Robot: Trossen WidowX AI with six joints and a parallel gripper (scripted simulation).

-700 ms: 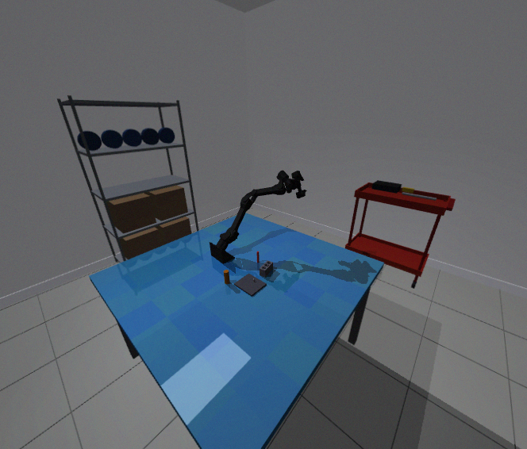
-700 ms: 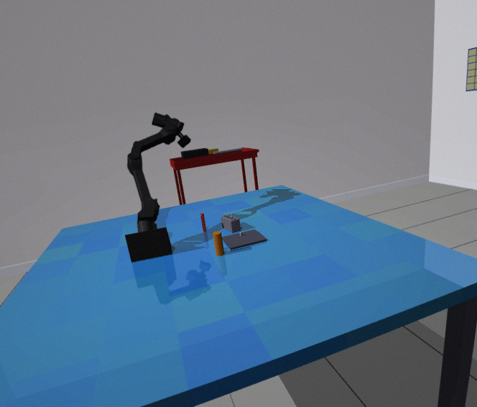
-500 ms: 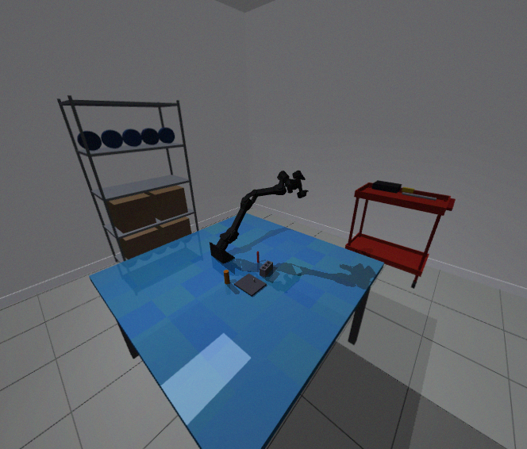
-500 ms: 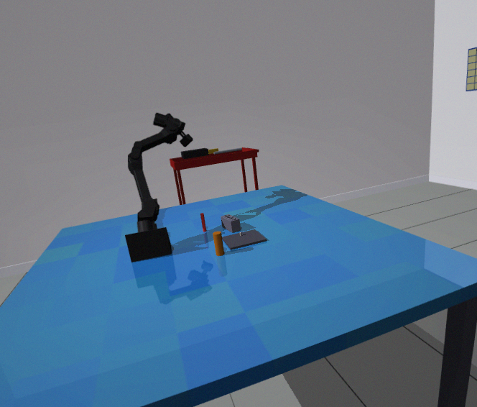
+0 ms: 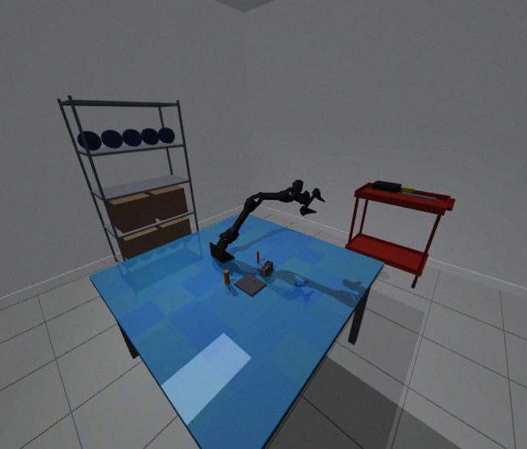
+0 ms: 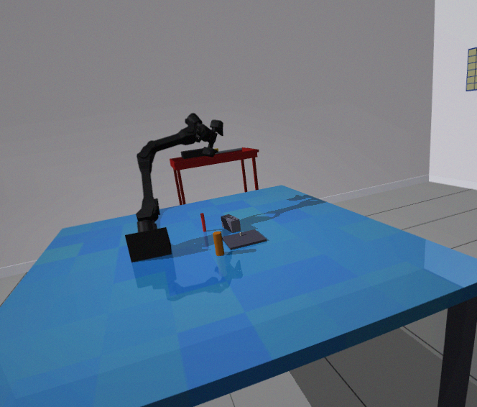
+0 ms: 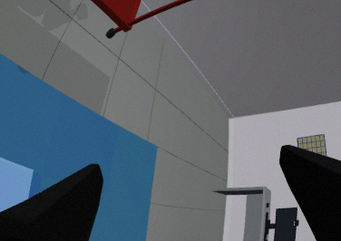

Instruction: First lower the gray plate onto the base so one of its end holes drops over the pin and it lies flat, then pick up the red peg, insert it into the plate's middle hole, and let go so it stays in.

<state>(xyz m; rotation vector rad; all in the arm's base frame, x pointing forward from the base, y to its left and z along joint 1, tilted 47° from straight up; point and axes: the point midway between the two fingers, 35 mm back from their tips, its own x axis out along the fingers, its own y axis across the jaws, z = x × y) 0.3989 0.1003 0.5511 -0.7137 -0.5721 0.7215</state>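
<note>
My gripper tip is 110 mm past the gray plate, 410 mm to the left of it and 290 mm above it. The rest, counted from my gripper tip: orange cylinder (210 mm behind, 630 mm to the right, 290 mm below); then dark base (100 mm behind, 550 mm to the right, 320 mm below); then red peg (210 mm behind, 370 mm to the right, 290 mm below).
</note>
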